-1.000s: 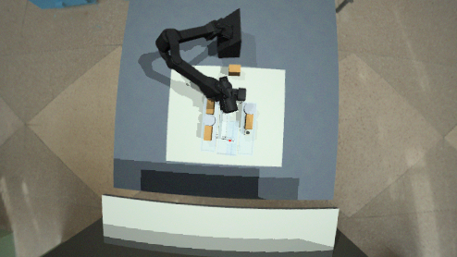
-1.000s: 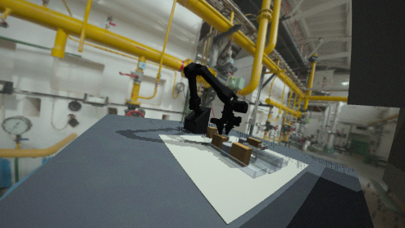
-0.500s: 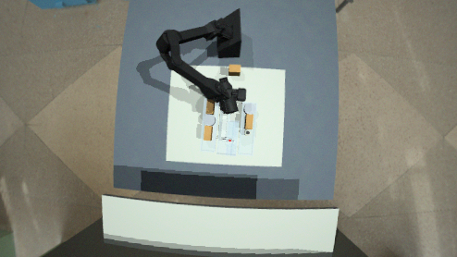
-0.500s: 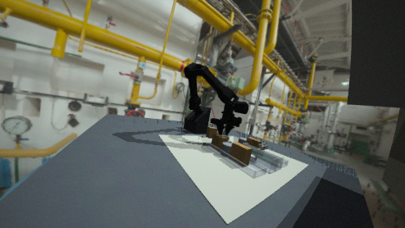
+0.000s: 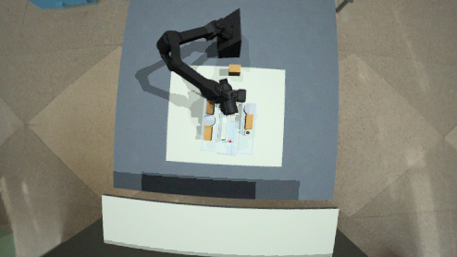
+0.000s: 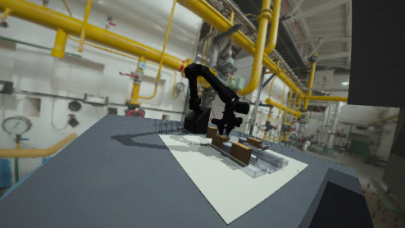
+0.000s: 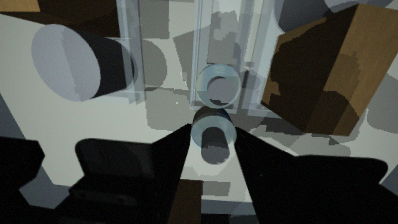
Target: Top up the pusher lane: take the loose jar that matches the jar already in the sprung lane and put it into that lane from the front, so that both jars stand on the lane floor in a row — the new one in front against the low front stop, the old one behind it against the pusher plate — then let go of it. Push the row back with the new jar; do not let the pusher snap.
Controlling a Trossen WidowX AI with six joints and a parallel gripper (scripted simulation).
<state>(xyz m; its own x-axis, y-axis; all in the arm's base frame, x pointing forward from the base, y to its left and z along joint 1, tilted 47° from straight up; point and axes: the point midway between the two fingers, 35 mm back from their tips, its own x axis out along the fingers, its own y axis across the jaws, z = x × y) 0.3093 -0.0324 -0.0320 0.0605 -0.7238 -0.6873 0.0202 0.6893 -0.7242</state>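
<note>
The clear lane rack lies 180 mm ahead of my gripper tip, 30 mm below it and 20 mm to the left of it. Round my gripper tip: brown box (150 mm behind, 40 mm to the left, 10 mm below).
</note>
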